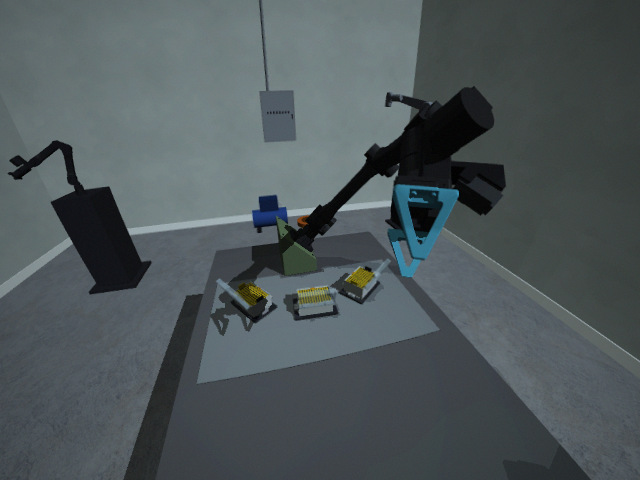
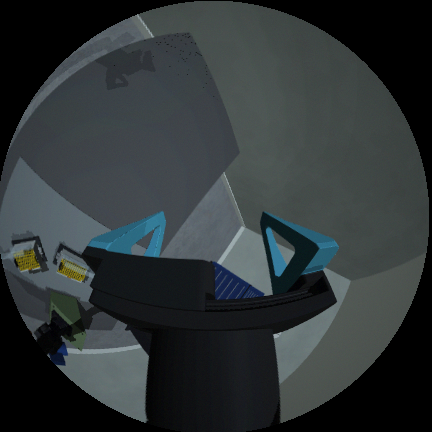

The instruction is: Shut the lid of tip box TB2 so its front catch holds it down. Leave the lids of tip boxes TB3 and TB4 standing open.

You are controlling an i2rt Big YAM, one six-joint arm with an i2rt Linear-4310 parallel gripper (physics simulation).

The pictures show: the gripper and a light mat.
The gripper also shows in image 2.
